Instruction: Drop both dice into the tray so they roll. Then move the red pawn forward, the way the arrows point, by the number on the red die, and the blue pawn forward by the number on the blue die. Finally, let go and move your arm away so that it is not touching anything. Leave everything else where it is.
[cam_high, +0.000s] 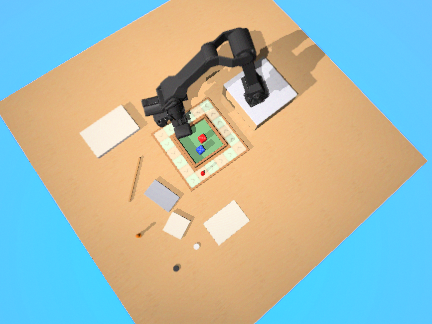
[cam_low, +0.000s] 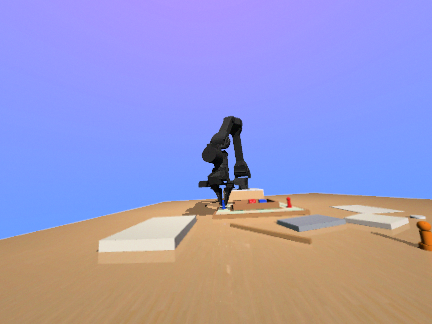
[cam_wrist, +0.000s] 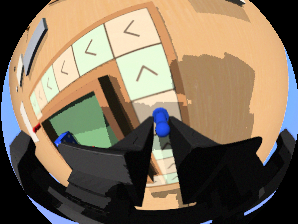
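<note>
The blue pawn is right at my gripper tip. The rest, counted from my gripper tip: green tray 40 mm behind, 110 mm to the left, 20 mm below; then red pawn 10 mm ahead, 230 mm to the left; then white slab 260 mm ahead, 90 mm to the right, 10 mm below.
</note>
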